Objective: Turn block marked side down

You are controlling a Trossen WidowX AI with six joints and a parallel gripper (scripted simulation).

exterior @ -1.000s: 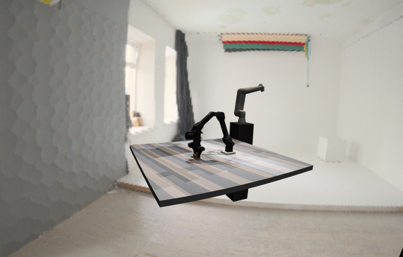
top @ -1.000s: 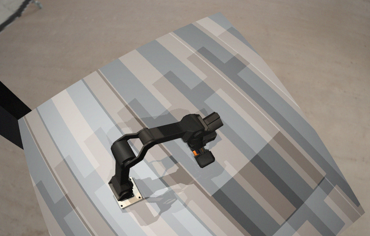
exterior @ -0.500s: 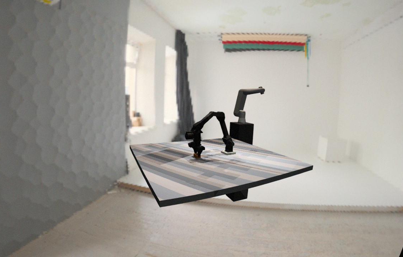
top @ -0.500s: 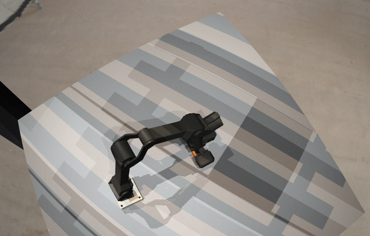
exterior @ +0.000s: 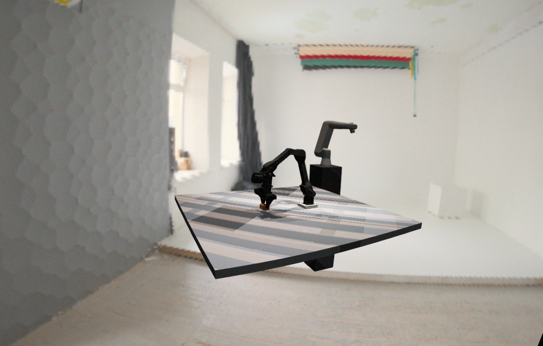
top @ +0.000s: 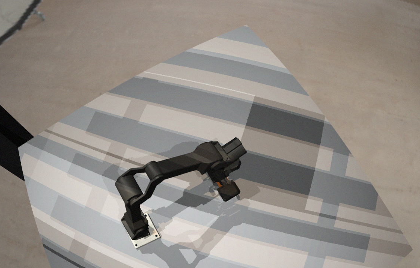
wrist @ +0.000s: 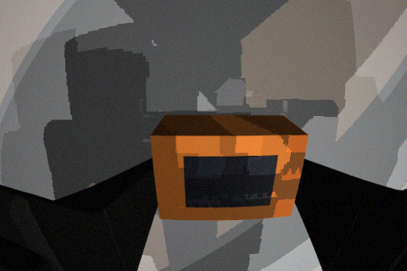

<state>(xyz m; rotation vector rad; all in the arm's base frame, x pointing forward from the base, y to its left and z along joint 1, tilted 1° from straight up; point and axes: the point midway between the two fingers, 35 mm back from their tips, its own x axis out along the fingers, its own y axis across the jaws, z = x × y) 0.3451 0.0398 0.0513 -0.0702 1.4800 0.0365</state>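
The orange block lies 10 mm above my gripper tip.
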